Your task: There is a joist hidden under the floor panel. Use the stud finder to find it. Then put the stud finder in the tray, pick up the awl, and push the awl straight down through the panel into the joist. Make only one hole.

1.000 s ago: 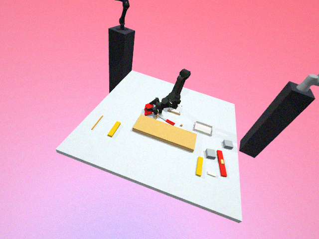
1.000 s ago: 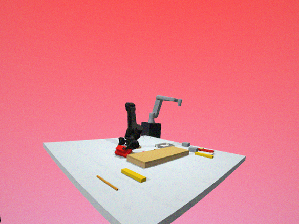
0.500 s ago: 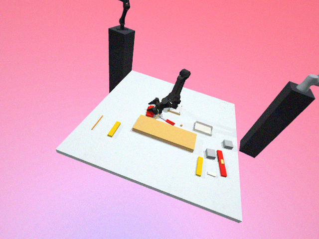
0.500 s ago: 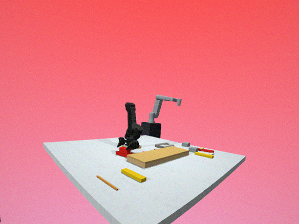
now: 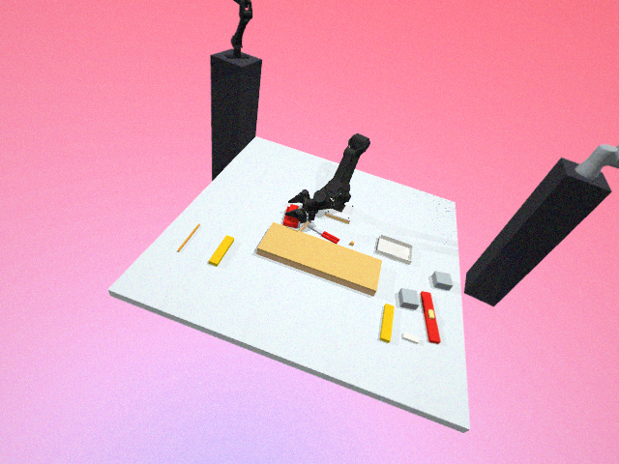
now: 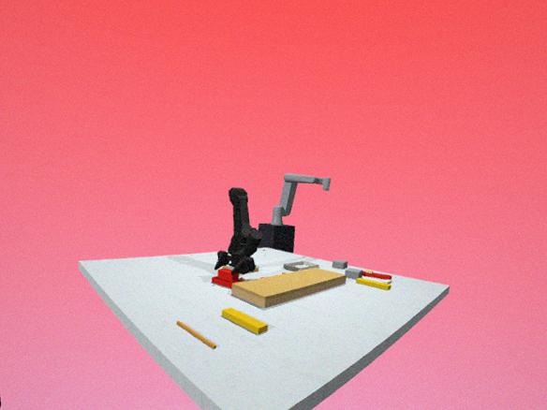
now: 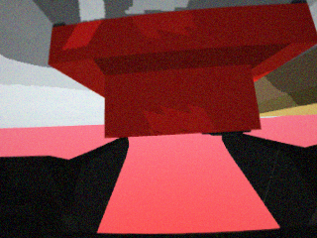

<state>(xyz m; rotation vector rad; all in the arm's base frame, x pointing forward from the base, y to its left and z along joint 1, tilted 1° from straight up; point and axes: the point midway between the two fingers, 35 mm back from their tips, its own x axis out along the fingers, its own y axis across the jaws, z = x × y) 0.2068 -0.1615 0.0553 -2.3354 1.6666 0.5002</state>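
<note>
My gripper tip is 4 cm to the right of the red stud finder and 2 cm above it. From my gripper tip the other things lie so: awl (11 cm to the left, 5 cm below, 2 cm behind); then orange pencil (36 cm ahead, 27 cm to the right, 6 cm below); then red-handled tool (20 cm to the left, 6 cm below, 1 cm behind).
</note>
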